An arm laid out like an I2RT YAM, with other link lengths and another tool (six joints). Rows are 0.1 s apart.
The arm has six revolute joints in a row. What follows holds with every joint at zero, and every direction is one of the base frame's.
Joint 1 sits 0.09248 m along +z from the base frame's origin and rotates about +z.
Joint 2 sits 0.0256 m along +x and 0.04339 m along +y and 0.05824 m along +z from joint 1 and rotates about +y.
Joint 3 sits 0.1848 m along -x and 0.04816 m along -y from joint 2 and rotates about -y.
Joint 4 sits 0.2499 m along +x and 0.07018 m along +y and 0.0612 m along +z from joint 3 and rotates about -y.
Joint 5 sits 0.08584 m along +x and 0.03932 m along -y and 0.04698 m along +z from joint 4 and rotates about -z.
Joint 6 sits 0.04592 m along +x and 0.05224 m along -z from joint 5 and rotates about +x.
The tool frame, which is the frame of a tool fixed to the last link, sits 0.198 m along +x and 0.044 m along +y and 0.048 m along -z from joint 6; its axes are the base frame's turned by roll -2.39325, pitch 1.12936 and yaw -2.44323 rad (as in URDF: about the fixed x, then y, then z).
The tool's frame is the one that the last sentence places.
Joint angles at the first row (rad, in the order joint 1, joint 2, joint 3, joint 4, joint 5, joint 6):
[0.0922, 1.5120, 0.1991, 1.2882, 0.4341, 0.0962]
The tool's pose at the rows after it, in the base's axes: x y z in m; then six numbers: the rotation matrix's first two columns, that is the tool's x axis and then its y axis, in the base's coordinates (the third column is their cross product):
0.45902 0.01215 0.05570 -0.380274 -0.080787 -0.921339 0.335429 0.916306 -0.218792
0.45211 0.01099 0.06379 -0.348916 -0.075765 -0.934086 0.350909 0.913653 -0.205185
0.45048 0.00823 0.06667 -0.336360 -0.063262 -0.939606 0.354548 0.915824 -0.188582
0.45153 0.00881 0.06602 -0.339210 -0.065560 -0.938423 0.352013 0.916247 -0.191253
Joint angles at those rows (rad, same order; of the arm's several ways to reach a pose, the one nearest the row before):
[0.1176, 1.5138, 0.1768, 1.3346, 0.4690, 0.0755]
[0.1265, 1.5088, 0.1425, 1.3998, 0.4868, 0.0726]
[0.1137, 1.5004, 0.1289, 1.4138, 0.4755, 0.0858]
[0.1137, 1.5032, 0.1341, 1.4087, 0.4733, 0.0844]

